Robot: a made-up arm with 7 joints. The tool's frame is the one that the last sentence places.
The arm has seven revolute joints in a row. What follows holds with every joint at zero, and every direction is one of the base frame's. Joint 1 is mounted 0.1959 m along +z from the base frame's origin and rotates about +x. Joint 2 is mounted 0.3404 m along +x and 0.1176 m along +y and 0.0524 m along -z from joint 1 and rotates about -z. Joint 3 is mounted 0.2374 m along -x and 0.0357 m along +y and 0.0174 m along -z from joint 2 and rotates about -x. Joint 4 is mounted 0.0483 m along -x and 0.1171 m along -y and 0.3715 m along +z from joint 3 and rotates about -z. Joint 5 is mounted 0.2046 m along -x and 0.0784 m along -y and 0.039 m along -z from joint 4 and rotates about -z. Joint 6 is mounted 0.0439 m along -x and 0.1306 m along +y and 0.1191 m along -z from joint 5 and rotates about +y. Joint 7 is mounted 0.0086 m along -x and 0.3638 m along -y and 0.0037 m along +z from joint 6 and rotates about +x. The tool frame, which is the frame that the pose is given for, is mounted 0.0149 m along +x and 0.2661 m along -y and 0.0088 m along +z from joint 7; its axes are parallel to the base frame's.
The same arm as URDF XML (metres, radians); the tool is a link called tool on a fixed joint. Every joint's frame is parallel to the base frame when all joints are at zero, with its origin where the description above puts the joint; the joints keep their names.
<robot name="arm">
  <link name="base"/>
  <link name="link1"/>
  <link name="link2"/>
  <link name="link3"/>
  <link name="link4"/>
  <link name="link5"/>
  <link name="link6"/>
  <link name="link7"/>
  <link name="tool"/>
  <joint name="joint 1" type="continuous">
    <parent link="base"/>
    <child link="link1"/>
    <origin xyz="0 0 0.1959"/>
    <axis xyz="1 0 0"/>
  </joint>
  <joint name="joint 2" type="continuous">
    <parent link="link1"/>
    <child link="link2"/>
    <origin xyz="0.3404 0.1176 -0.0524"/>
    <axis xyz="0 0 -1"/>
  </joint>
  <joint name="joint 3" type="continuous">
    <parent link="link2"/>
    <child link="link3"/>
    <origin xyz="-0.2374 0.0357 -0.0174"/>
    <axis xyz="-1 0 0"/>
  </joint>
  <joint name="joint 4" type="continuous">
    <parent link="link3"/>
    <child link="link4"/>
    <origin xyz="-0.0483 -0.1171 0.3715"/>
    <axis xyz="0 0 -1"/>
  </joint>
  <joint name="joint 5" type="continuous">
    <parent link="link4"/>
    <child link="link5"/>
    <origin xyz="-0.2046 -0.0784 -0.039"/>
    <axis xyz="0 0 -1"/>
  </joint>
  <joint name="joint 6" type="continuous">
    <parent link="link5"/>
    <child link="link6"/>
    <origin xyz="-0.0439 0.1306 -0.1191"/>
    <axis xyz="0 1 0"/>
  </joint>
  <joint name="joint 7" type="continuous">
    <parent link="link6"/>
    <child link="link7"/>
    <origin xyz="-0.0086 -0.3638 0.0037"/>
    <axis xyz="1 0 0"/>
  </joint>
  <joint name="tool_fixed" type="fixed">
    <parent link="link7"/>
    <child link="tool"/>
    <origin xyz="0.0149 -0.2661 0.0088"/>
  </joint>
</robot>

